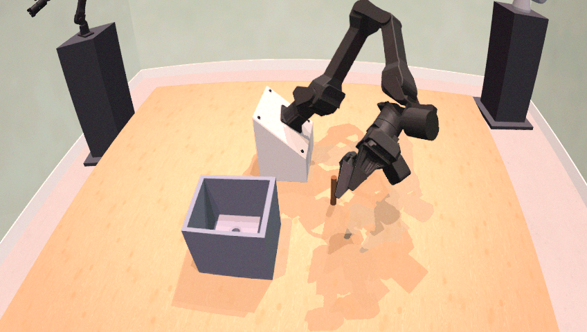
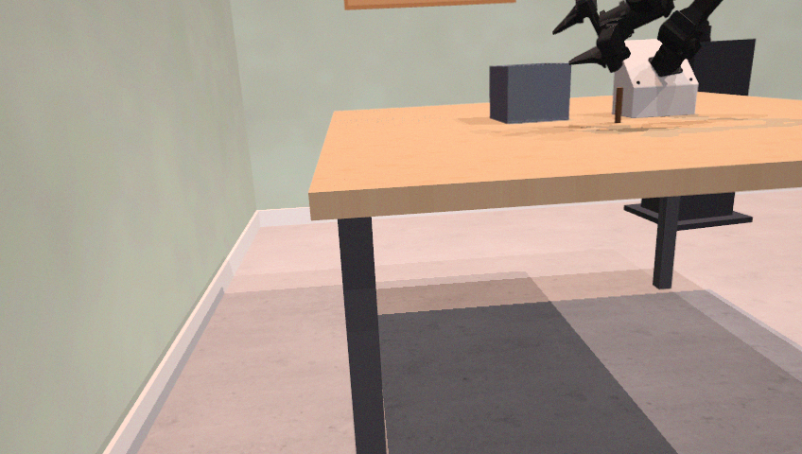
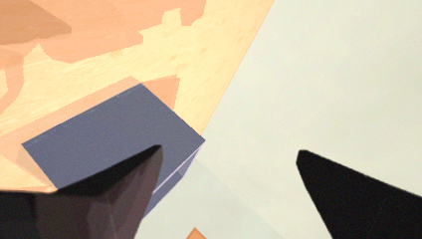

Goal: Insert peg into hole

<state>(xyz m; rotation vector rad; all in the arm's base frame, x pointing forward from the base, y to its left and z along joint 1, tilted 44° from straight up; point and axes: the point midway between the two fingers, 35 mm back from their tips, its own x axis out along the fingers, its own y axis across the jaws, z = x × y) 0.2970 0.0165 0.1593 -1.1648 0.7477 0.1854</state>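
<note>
The brown peg lies 15 cm below my hand, 13 cm behind it and 3 cm to the right of it. The rest, counted from my hand: pale plate: 23 cm to the right, 14 cm below, 1 cm ahead.
</note>
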